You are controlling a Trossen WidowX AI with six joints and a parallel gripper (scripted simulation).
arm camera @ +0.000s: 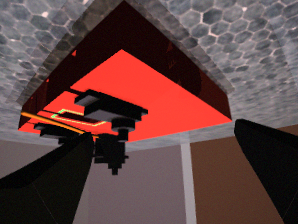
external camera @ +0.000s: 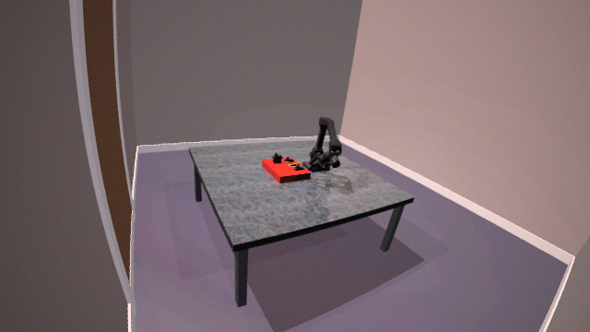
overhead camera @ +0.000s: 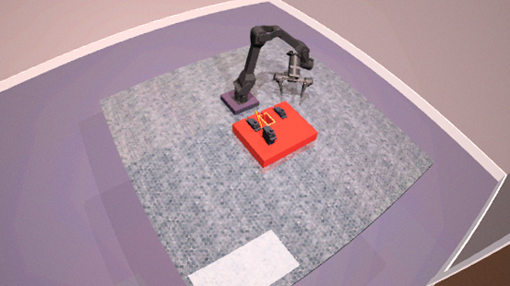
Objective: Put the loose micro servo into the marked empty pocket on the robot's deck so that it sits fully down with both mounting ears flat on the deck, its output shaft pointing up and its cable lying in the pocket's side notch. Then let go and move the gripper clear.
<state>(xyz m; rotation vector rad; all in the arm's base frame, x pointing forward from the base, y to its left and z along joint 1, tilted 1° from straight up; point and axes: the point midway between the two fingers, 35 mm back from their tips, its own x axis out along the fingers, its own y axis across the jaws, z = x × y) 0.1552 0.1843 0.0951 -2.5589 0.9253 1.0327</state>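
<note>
Now: gripper tip 13 cm short of the red deck, 16 cm to the left of it and 7 cm above it.
</note>
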